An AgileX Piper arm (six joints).
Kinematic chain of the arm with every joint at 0, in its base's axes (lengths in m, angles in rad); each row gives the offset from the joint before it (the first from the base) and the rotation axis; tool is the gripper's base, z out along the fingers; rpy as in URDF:
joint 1: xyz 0 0 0.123 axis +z
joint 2: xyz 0 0 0 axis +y
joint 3: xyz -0.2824 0 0.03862 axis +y
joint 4: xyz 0.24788 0 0.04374 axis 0.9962 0 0.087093
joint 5: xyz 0 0 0 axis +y
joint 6: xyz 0.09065 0 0.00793 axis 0.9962 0 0.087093
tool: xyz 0 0 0 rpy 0 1.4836 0
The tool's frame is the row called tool.
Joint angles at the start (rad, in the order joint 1, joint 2, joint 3, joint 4, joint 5, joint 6): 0.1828, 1.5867, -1.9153, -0.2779, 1.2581, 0.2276
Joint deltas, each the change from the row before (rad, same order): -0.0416, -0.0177, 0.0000, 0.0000, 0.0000, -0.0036; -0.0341, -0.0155, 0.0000, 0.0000, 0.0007, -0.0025; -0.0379, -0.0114, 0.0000, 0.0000, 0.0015, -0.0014; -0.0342, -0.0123, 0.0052, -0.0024, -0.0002, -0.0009; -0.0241, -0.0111, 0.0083, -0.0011, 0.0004, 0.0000
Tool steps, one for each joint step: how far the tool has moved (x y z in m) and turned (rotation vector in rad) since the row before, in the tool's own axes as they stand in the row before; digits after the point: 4 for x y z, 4 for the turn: -0.0005, -0.0151, -0.0054, 0.0268, -0.0129, 0.0304; -0.0004, -0.0124, -0.0049, 0.0224, -0.0110, 0.0253; -0.0004, -0.0129, -0.0028, 0.0262, -0.0060, 0.0276; 0.0003, -0.0117, -0.0023, 0.0261, -0.0044, 0.0235; 0.0010, -0.0082, -0.0016, 0.0183, -0.0003, 0.0167
